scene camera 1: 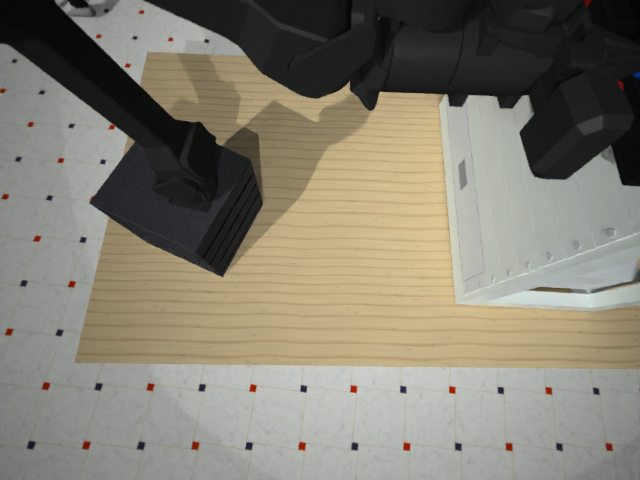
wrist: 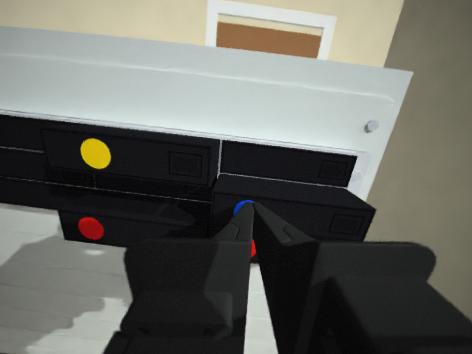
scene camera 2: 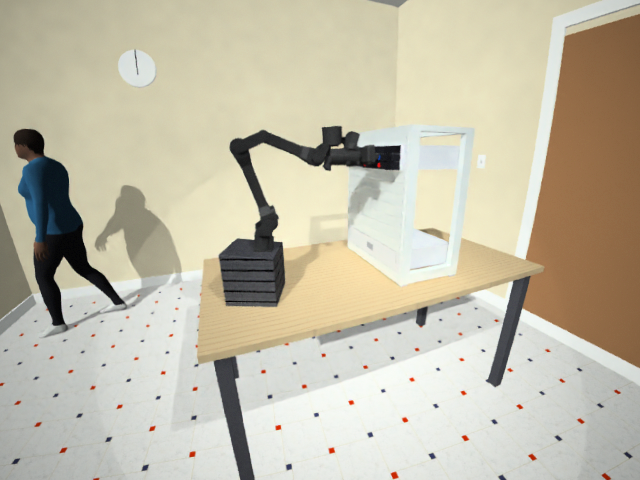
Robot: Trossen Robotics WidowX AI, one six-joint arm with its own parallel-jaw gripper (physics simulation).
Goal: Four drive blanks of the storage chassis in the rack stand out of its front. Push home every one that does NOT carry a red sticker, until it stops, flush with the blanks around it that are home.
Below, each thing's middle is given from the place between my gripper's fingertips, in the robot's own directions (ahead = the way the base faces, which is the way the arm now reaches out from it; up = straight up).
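Blue-stickered blank (wrist: 323, 212): my hand 20 mm to the left of it, 70 mm short of it. Yellow-stickered blank (wrist: 155, 156): 20 mm above my hand, 50 mm ahead of it, 90 mm to the left.
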